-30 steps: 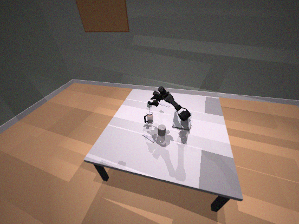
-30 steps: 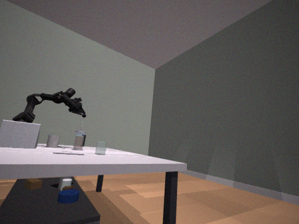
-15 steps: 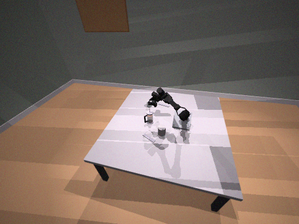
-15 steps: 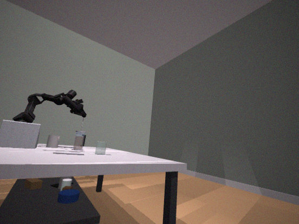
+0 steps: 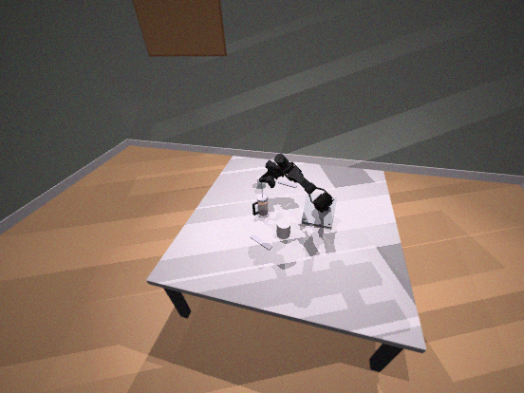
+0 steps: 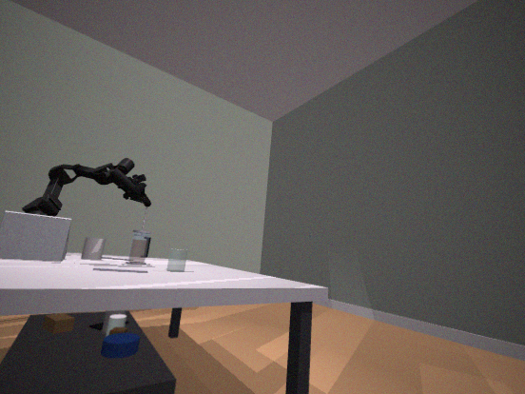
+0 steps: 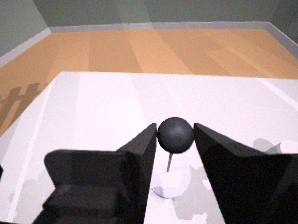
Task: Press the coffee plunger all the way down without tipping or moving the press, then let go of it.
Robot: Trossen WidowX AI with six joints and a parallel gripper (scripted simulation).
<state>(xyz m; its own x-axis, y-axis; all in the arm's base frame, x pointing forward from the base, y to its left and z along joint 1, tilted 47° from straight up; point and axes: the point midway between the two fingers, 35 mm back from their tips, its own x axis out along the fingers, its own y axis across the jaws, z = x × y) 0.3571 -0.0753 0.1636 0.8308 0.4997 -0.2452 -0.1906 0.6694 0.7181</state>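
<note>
The coffee press lies 1 cm to the left of my gripper tip and 14 cm below it.
</note>
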